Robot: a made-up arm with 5 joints.
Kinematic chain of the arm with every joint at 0, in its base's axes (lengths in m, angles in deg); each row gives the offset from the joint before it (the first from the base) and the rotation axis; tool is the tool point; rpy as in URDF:
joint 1: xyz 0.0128 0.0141 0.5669 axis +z
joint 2: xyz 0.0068 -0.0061 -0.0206 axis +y
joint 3: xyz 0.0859 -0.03 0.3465 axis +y
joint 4: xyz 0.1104 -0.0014 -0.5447 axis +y
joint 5: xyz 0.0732 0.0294 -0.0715 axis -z
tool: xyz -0.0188 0.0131 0.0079 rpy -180 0 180
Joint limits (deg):
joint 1: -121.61..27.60
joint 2: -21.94..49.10
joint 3: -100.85..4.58
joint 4: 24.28..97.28
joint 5: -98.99..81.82
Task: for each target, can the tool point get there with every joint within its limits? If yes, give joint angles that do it. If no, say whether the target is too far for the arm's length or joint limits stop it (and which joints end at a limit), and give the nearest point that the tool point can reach.
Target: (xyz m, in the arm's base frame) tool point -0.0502 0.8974 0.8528
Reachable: no: joint limits stop it (at a limit: joint 1, joint 2, joint 4) | nearest point 0.5005 0.2850 0.8286 | short by 0.824 m
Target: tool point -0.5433 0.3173 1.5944
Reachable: no: too far | nearest point -0.2259 -0.3189 1.3595 | short by 0.749 m
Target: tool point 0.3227 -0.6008 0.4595
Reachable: yes | joints -61.29 16.16 -57.84 40.36 -77.31
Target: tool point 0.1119 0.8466 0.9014
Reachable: no: joint limits stop it (at a limit: joint 1, joint 2, joint 4) | nearest point 0.5063 0.2886 0.9017 | short by 0.683 m
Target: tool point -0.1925 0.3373 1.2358
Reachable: no: joint limits stop it (at a limit: joint 1, joint 2, joint 3, joint 4) | nearest point 0.3675 0.2159 1.3656 | short by 0.587 m
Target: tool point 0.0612 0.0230 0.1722
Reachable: yes | joints -6.95 36.87 -8.06 66.78 61.61
